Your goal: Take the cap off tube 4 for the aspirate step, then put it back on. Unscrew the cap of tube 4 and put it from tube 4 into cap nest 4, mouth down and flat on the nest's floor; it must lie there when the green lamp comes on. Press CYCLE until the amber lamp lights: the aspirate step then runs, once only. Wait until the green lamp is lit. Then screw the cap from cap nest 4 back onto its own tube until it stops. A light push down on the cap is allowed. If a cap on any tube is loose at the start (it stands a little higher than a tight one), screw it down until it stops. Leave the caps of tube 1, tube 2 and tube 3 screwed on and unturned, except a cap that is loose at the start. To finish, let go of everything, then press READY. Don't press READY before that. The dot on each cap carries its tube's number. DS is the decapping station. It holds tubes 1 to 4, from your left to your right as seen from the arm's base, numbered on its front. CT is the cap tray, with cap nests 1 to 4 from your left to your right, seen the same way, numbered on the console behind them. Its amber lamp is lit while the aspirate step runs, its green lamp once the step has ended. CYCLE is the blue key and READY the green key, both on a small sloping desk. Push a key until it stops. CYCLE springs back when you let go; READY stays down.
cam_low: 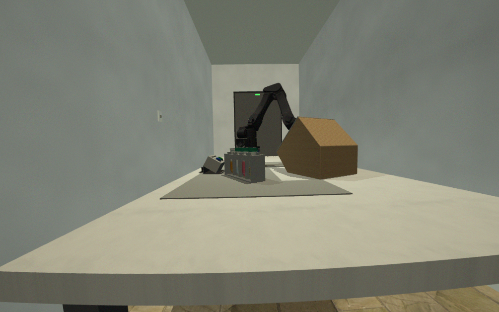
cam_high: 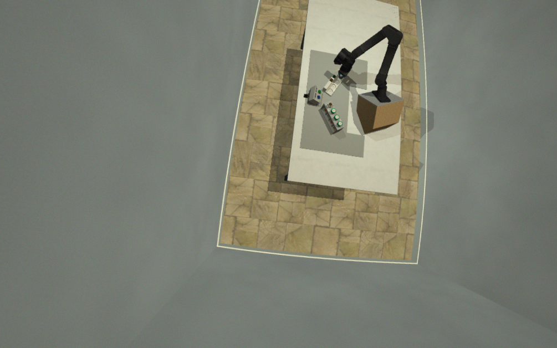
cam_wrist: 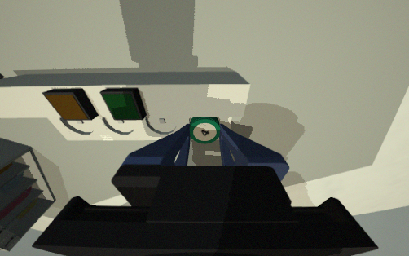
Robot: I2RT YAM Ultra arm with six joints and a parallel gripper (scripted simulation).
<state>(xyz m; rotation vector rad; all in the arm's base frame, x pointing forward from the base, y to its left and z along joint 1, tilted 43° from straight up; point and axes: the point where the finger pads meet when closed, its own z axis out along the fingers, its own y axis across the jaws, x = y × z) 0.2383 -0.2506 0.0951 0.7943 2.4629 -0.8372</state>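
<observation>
The green ready key lies 200 mm ahead of my hand, 160 mm to the left of it and 30 mm above it. Round my hand: blue cycle key 220 mm ahead, 200 mm to the left, 30 mm above.
</observation>
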